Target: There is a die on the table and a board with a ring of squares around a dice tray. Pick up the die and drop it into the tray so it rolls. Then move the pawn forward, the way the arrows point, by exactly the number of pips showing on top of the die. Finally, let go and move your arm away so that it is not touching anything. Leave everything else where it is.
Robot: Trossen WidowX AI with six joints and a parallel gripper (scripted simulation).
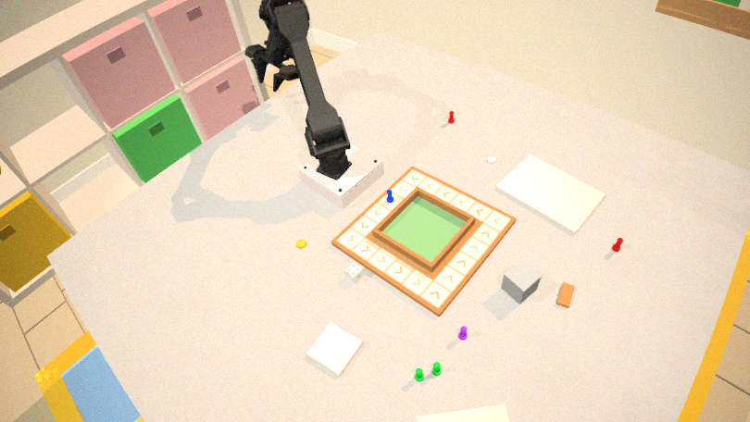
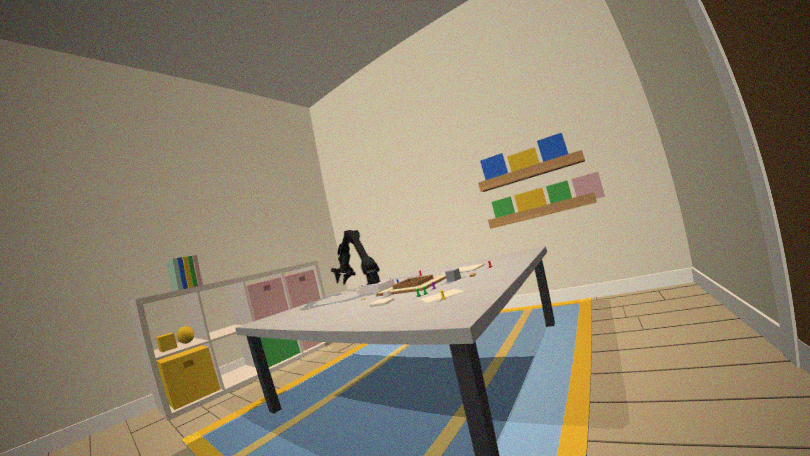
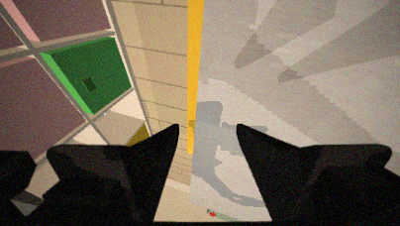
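Right now the white die is 590 mm ahead of my gripper tip, 400 mm to the right of it and 50 mm below it. From my gripper tip the other things lie so: green dice tray: 660 mm ahead, 230 mm to the right, 50 mm below; then yellow disc: 440 mm ahead, 390 mm to the right, 60 mm below; then blue pawn: 550 mm ahead, 190 mm to the right, 30 mm below.
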